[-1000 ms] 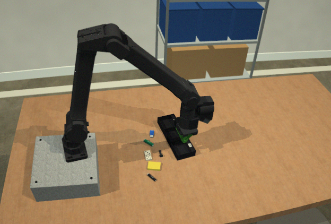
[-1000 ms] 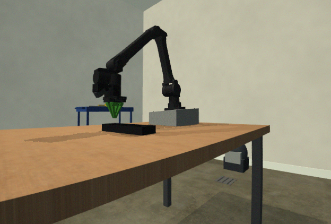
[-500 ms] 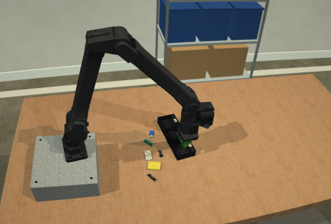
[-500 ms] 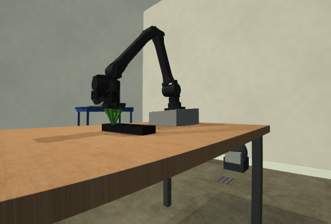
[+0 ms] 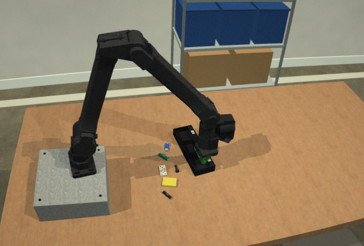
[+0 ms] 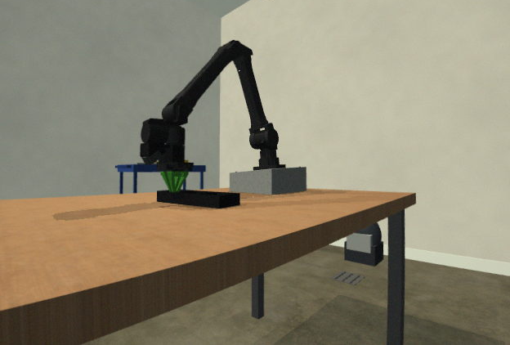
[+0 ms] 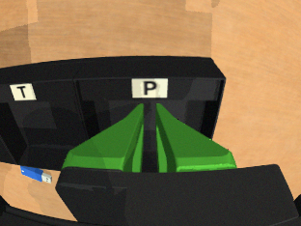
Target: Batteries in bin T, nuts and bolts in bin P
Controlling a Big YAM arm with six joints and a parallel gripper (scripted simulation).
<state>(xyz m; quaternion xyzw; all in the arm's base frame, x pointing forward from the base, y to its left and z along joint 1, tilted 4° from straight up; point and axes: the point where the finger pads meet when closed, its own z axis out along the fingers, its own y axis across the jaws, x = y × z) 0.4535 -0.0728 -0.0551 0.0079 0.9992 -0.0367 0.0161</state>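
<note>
The black tray is 8 cm to the left of my hand, 1 cm below it and 1 cm behind it. Round my hand: yellow block (16 cm behind, 4 cm to the right, 2 cm below); dark bolt (11 cm behind, 2 cm below, 1 cm to the left); white domino (16 cm behind, 2 cm to the left, 2 cm below).
</note>
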